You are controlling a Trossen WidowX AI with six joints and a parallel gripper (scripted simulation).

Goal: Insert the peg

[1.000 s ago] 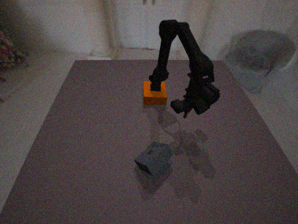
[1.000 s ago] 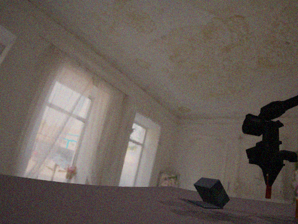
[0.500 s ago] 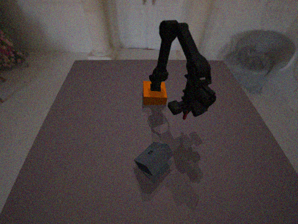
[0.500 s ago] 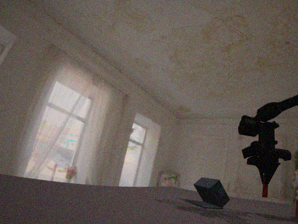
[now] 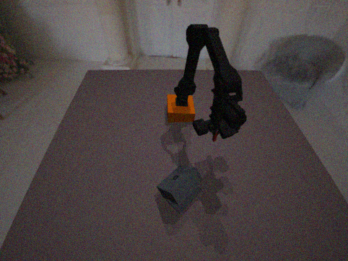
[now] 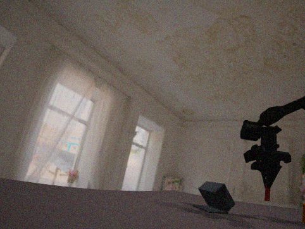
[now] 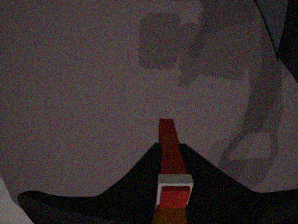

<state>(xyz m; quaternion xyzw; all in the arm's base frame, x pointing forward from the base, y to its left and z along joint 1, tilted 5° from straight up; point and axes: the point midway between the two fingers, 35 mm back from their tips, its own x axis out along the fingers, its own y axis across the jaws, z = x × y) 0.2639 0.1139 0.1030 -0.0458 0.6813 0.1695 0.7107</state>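
Right now my gripper tip is 180 mm short of the panel, 160 mm to the left of it and 60 mm above it. Also, from my gripper tip: peg 20 mm above.
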